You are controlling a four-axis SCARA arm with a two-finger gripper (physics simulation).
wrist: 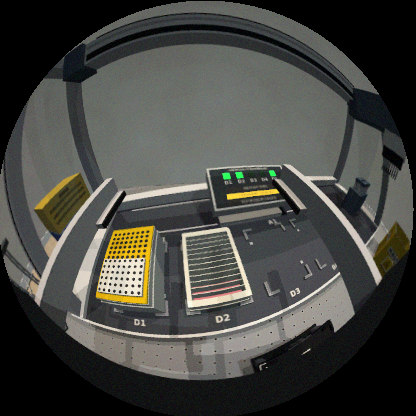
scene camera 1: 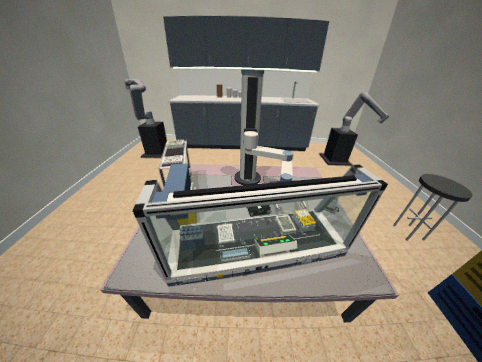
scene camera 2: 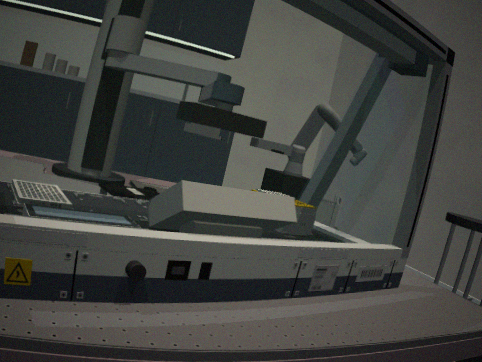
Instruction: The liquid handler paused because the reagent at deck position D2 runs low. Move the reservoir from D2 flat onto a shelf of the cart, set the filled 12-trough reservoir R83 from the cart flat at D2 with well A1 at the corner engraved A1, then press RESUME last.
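Where they show: gripper, between the fingertips: (wrist: 196, 175) (scene camera 1: 291, 208) (scene camera 2: 255, 142); arm's base, origin of its link: (scene camera 1: 247, 178).
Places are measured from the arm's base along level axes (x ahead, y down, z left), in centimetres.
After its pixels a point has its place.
The D2 reservoir (scene camera 1: 285, 223) {x 65.5, y -9.6, z 21.9 cm} (wrist: 215, 267) {x 64.6, y -9.8, z 21.5 cm} is a pale-rimmed tray of long troughs, lying flat at D2; a few near troughs show pink liquid, the others look dark. My gripper (scene camera 2: 237, 139) (wrist: 196, 175) {x 66.3, y -23.1, z 23.1 cm} is open and empty, above the deck, with its fingers to either side of the D2 reservoir in the wrist view. The control panel (scene camera 1: 276, 247) (scene camera 2: 225, 205) (wrist: 245, 202) {x 77.3, y -11.7, z 15.2 cm} shows green lights and a yellow bar; RESUME is not legible. The cart (scene camera 1: 161, 174) {x 48.1, y -32.1, z -56.8 cm} stands at the back left with pale labware (scene camera 1: 173, 159) {x 37.9, y -37.7, z -51.4 cm} on top; R83 cannot be made out.
A yellow and white tip rack (scene camera 1: 305, 218) (wrist: 125, 262) stands at D1, beside D2. A white well plate (scene camera 1: 225, 233) (scene camera 2: 41, 192) is at the deck's other end. A black pad (wrist: 295, 347) {x 49.8, y -6.3, z 9.2 cm} lies behind the deck. The glass-fronted enclosure (scene camera 1: 265, 196) {x 92.5, y -52.1, z 2.4 cm} frames the deck.
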